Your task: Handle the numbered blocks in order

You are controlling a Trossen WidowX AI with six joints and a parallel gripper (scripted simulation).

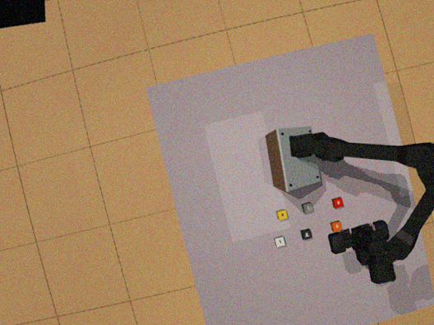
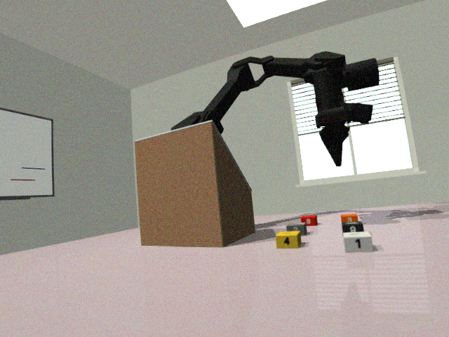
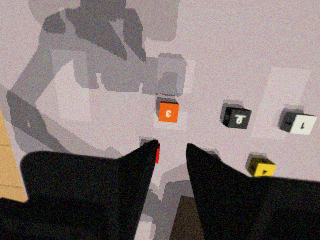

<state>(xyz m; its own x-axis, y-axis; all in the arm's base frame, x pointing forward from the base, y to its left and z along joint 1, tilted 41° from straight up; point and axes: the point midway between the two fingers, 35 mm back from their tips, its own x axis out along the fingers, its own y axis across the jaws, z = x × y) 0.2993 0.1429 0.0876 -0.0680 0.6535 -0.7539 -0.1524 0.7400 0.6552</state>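
Now: the yellow 4 block 6 cm behind my gripper tip, 20 cm to the right of it and 11 cm below it. Round my gripper tip: orange 3 block 1 cm ahead, 11 cm below; then black 9 block 2 cm ahead, 11 cm to the right, 11 cm below; then red 8 block 8 cm behind, 2 cm to the left, 11 cm below.
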